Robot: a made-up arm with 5 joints.
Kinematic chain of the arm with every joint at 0, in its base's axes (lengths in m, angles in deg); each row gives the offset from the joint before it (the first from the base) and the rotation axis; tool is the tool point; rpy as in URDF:
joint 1: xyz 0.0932 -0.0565 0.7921 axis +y
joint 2: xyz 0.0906 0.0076 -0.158 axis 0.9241 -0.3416 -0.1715
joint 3: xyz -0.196 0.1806 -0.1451 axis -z
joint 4: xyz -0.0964 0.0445 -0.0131 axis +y
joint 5: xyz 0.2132 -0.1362 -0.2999 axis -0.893 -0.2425 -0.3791
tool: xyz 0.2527 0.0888 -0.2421 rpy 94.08 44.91 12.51
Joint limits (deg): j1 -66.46..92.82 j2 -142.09..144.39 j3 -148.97..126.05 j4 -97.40..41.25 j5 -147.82..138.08
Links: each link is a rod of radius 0.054 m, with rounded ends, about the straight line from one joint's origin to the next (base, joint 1, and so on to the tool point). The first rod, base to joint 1, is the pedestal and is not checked.
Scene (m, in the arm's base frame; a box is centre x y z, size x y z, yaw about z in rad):
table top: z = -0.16
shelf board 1: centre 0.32 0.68 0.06 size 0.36 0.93 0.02 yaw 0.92
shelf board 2: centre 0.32 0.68 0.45 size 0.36 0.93 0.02 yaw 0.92
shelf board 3: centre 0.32 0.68 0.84 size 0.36 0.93 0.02 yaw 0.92
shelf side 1: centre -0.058 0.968 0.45 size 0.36 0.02 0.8 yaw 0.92
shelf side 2: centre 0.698 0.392 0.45 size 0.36 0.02 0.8 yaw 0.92
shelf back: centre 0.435 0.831 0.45 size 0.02 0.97 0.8 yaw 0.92
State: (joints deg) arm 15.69 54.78 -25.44 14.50 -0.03
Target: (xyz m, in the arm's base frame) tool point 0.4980 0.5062 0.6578
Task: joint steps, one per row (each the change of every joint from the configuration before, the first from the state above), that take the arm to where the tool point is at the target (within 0.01 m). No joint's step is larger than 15 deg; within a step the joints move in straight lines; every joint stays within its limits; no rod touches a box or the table.
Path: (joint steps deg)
1: 13.30 -4.15 7.21 -11.56 -9.91
2: 13.30 -4.16 7.21 -11.55 -9.92
3: 13.30 -4.15 7.21 -11.56 -9.91
4: 13.30 -4.15 7.21 -11.56 -9.91
5: -7.09 3.07 1.96 -7.04 -13.99
6: -7.10 3.08 1.95 -7.04 -13.99
7: -7.10 3.08 1.96 -7.04 -13.99
8: -5.56 2.77 -7.44 7.00 12.35
9: -5.56 2.78 -7.43 6.99 12.35
10: -5.56 2.78 -7.43 7.00 12.35
11: -5.56 2.78 -7.43 6.99 12.35

